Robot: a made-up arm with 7 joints.
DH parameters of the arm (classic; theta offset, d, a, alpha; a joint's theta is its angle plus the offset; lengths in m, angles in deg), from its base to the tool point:
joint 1: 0 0.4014 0 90
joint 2: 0 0.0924 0 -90
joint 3: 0 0.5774 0.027 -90
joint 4: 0 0.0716 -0.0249 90
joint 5: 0 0.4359 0 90
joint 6: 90 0.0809 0.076 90
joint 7: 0 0.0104 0 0
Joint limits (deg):
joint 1: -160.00..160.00
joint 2: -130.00..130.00
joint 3: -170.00..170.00
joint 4: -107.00..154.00
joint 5: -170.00..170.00
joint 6: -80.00..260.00
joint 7: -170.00..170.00
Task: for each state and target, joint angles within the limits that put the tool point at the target. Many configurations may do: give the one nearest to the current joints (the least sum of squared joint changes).
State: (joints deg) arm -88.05 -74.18 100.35 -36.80 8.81 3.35 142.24
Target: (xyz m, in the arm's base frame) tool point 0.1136 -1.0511 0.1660
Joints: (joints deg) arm -70.24 -100.33 104.56 -21.42 10.52 2.44 142.24
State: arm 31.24 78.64 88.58 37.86 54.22 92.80 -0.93
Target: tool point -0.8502 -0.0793 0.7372
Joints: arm 22.53 71.41 86.47 46.68 56.23 93.87 -0.93
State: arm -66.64 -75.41 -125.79 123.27 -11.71 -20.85 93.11
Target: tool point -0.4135 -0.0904 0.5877
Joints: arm -95.38 -71.24 -111.22 141.72 -7.51 -20.41 93.11
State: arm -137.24 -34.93 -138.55 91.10 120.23 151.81 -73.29
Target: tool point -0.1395 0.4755 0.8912
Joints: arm -135.64 1.34 -133.08 91.77 123.70 146.23 -73.29
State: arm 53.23 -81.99 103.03 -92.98 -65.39 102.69 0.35
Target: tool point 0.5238 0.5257 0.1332
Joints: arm 87.04 -100.49 125.24 -71.07 -61.11 101.44 0.35
